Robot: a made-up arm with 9 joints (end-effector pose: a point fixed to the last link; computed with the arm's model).
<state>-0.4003 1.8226 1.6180 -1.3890 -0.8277 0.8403 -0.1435 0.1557 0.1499</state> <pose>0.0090 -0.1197 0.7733 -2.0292 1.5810 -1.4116</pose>
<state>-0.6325 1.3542 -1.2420 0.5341 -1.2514 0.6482 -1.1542 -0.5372 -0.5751</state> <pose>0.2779 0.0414 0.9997 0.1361 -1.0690 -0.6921</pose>
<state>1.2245 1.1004 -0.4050 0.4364 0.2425 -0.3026 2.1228 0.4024 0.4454</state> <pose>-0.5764 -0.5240 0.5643 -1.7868 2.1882 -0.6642</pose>
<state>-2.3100 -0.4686 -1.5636 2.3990 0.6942 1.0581 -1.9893 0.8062 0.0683</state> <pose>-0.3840 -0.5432 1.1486 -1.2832 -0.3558 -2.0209</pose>
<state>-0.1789 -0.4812 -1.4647 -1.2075 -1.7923 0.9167 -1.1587 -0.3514 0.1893</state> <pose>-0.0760 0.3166 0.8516 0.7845 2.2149 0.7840</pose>
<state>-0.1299 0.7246 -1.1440 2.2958 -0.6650 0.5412 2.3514 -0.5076 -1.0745</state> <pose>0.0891 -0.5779 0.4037 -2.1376 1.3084 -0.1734</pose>
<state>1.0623 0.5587 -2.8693 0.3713 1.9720 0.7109 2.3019 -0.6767 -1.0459</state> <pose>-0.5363 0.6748 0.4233 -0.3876 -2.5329 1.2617</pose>
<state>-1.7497 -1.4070 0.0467 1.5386 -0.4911 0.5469 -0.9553 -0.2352 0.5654</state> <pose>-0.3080 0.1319 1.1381 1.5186 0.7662 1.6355</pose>
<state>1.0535 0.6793 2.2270 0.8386 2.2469 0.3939 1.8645 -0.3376 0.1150</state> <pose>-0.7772 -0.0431 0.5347 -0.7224 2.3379 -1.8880</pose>
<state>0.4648 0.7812 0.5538 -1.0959 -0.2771 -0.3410 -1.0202 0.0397 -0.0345</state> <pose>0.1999 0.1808 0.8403 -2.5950 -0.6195 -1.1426</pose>
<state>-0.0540 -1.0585 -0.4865 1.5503 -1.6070 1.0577 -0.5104 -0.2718 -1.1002</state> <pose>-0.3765 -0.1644 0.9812 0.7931 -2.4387 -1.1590</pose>
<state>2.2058 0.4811 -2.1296 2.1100 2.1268 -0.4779 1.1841 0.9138 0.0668</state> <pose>-0.8342 0.1883 0.8303 0.1111 -0.7026 2.0291</pose>
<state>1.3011 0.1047 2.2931 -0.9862 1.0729 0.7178 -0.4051 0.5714 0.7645</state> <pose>0.1111 -0.1513 0.4051 -0.3283 0.6972 -1.4399</pose>
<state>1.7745 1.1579 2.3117 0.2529 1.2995 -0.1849 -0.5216 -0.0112 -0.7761</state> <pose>0.0562 0.1862 0.8760 -1.1453 -0.5448 -0.5654</pose>
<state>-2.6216 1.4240 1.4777 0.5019 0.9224 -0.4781 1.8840 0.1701 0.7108</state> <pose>0.3161 0.1665 1.5986 1.5837 -0.4738 0.7596</pose>
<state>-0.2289 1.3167 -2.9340 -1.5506 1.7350 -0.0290 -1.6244 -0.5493 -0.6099</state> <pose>0.2952 0.3850 0.4437 2.3393 1.3137 -1.5272</pose>
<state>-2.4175 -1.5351 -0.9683 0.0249 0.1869 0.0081 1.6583 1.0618 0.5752</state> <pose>0.3331 -0.3531 0.7708 -2.2308 0.2891 -1.0053</pose>
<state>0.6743 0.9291 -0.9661 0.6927 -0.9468 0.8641 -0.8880 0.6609 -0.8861</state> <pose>0.0796 -0.3288 0.8012 -0.7104 -0.2950 -1.5119</pose>
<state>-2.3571 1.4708 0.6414 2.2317 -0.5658 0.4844 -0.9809 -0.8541 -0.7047</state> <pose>-0.2271 -0.0578 0.8386 -1.0651 2.2432 -0.5527</pose>
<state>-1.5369 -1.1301 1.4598 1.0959 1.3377 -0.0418 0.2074 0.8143 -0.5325</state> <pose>0.2244 0.0600 0.7139 1.5404 0.9609 -0.2307</pose>
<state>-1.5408 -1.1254 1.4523 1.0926 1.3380 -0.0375 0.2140 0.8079 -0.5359</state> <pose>0.2255 0.0619 0.7152 1.5459 0.9662 -0.2249</pose>
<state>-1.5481 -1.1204 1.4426 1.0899 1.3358 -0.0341 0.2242 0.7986 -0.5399</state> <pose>0.2276 0.0613 0.7176 1.5585 0.9665 -0.2201</pose>
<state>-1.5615 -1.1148 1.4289 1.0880 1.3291 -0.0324 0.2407 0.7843 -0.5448</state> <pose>0.2315 0.0564 0.7217 1.5833 0.9581 -0.2170</pose>
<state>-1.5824 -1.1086 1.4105 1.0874 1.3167 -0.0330 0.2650 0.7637 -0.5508</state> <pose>0.2375 0.0457 0.7280 1.6236 0.9382 -0.2164</pose>
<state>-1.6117 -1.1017 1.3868 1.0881 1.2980 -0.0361 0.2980 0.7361 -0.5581</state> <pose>0.2453 0.0280 0.7362 1.6805 0.9052 -0.2183</pose>
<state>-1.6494 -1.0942 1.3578 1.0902 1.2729 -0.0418 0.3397 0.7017 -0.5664</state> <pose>0.2539 0.0028 0.7458 1.7539 0.8582 -0.2223</pose>
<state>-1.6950 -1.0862 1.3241 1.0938 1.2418 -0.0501 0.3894 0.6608 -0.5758</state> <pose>0.2621 -0.0305 0.7557 1.8419 0.7969 -0.2282</pose>
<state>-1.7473 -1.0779 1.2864 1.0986 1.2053 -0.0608 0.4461 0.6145 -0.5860</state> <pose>0.2681 -0.0713 0.7646 1.9418 0.7219 -0.2353</pose>
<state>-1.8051 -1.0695 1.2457 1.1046 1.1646 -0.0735 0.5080 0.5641 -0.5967</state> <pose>0.2705 -0.1185 0.7710 2.0498 0.6344 -0.2426</pose>
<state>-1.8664 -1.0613 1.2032 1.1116 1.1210 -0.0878 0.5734 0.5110 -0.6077</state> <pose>0.2680 -0.1703 0.7735 2.1623 0.5368 -0.2499</pose>
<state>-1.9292 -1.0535 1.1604 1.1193 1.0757 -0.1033 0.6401 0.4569 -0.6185</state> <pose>0.2602 -0.2242 0.7711 2.2748 0.4311 -0.2568</pose>
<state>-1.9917 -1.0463 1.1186 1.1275 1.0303 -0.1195 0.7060 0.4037 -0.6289</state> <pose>0.2472 -0.2776 0.7634 2.3836 0.3211 -0.2631</pose>
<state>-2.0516 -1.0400 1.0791 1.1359 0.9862 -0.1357 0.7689 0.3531 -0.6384</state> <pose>0.2301 -0.3277 0.7510 2.4848 0.2104 -0.2685</pose>
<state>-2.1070 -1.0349 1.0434 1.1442 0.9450 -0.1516 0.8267 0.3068 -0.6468</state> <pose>0.2102 -0.3725 0.7348 2.5757 0.1031 -0.2733</pose>
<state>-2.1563 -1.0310 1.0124 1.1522 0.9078 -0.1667 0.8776 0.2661 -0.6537</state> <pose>0.1893 -0.4106 0.7166 2.6541 0.0029 -0.2775</pose>
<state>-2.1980 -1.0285 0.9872 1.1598 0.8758 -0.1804 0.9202 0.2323 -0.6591</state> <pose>0.1691 -0.4413 0.6981 2.7187 -0.0863 -0.2812</pose>
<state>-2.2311 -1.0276 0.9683 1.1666 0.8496 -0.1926 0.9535 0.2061 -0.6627</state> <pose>0.1508 -0.4650 0.6813 2.7688 -0.1622 -0.2846</pose>
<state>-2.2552 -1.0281 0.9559 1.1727 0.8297 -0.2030 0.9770 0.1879 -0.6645</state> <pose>0.1354 -0.4820 0.6674 2.8048 -0.2224 -0.2879</pose>
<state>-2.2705 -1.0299 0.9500 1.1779 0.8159 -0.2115 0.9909 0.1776 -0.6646</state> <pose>0.1233 -0.4933 0.6576 2.8272 -0.2666 -0.2908</pose>
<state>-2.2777 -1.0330 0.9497 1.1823 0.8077 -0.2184 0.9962 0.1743 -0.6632</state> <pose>0.1144 -0.5000 0.6516 2.8381 -0.2958 -0.2939</pose>
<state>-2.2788 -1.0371 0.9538 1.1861 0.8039 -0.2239 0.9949 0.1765 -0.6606</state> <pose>0.1082 -0.5033 0.6489 2.8404 -0.3132 -0.2968</pose>
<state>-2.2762 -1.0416 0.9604 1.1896 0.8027 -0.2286 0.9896 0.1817 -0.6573</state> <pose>0.1037 -0.5047 0.6482 2.8375 -0.3236 -0.2999</pose>
